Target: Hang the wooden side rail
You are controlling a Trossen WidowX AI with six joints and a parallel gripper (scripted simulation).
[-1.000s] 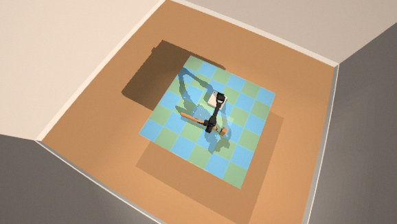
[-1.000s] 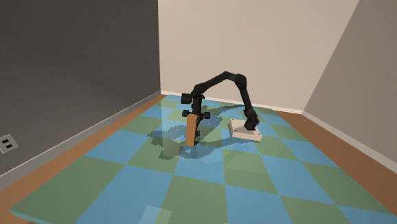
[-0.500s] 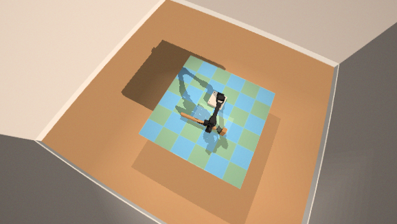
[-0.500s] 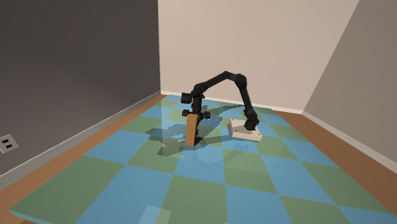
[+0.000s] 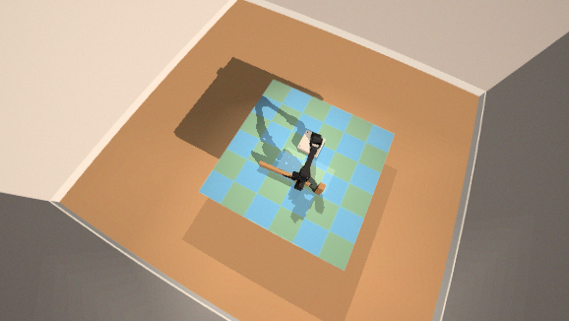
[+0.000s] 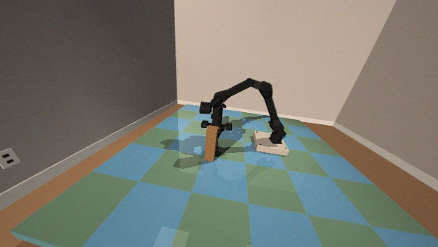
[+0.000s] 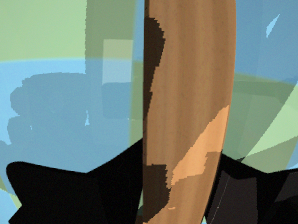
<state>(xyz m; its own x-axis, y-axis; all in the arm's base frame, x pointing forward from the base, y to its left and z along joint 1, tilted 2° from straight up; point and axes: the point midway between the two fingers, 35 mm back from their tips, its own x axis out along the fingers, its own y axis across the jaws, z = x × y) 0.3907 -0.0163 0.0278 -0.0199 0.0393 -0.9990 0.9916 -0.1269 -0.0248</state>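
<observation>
The wooden headboard post is 160 mm to the left of my gripper tip, 60 mm above it and 30 mm ahead of it.
</observation>
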